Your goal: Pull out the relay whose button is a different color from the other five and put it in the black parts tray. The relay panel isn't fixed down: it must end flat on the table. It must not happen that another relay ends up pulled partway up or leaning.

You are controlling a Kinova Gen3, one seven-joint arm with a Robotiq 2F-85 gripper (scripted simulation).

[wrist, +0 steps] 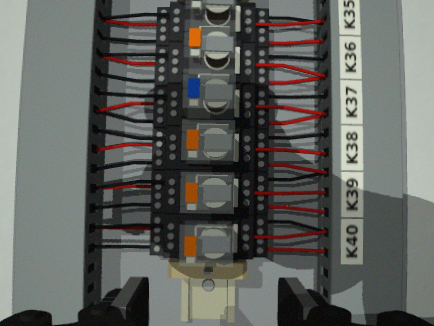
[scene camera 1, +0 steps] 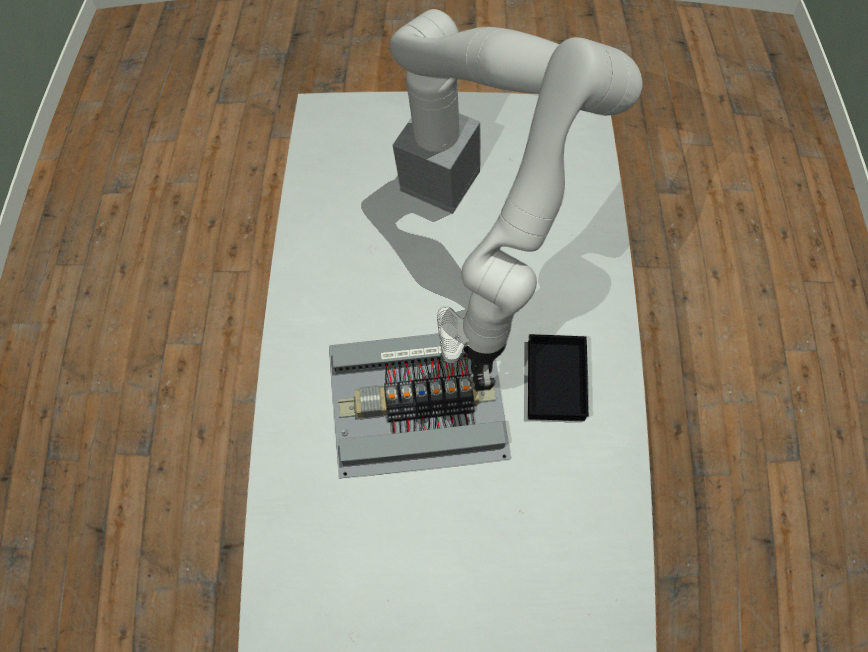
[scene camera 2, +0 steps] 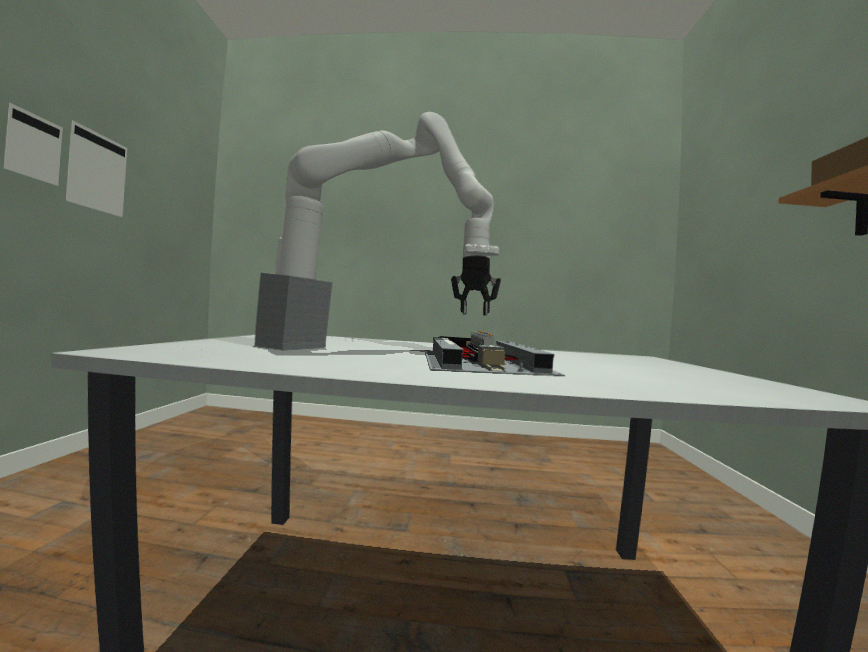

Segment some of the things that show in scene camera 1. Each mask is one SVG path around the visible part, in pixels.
My gripper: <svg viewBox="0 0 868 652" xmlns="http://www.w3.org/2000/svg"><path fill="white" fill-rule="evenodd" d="M506 344L497 352L488 354L476 352L469 346L463 349L467 354L467 358L471 359L471 371L473 374L471 385L476 391L491 390L495 385L495 379L493 376L489 376L489 374L492 372L491 367L493 366L494 359L502 354Z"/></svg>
A black parts tray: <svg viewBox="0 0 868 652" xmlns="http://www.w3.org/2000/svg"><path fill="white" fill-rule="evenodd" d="M528 341L528 420L585 421L589 416L587 341L580 336L537 335Z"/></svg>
A grey relay panel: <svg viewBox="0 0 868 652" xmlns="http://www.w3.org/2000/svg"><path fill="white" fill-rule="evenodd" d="M496 359L493 361L492 373L489 374L495 378L495 386L489 391L478 392L472 388L472 397L460 398L459 377L471 376L471 382L473 380L471 359L467 358L467 354L463 350L457 362L447 363L442 355L439 333L329 345L339 478L511 460ZM397 384L399 405L388 406L384 386ZM400 384L412 384L414 403L402 404ZM426 381L428 402L417 403L415 382ZM441 379L443 400L431 401L430 381ZM456 378L458 397L446 400L444 379Z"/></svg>
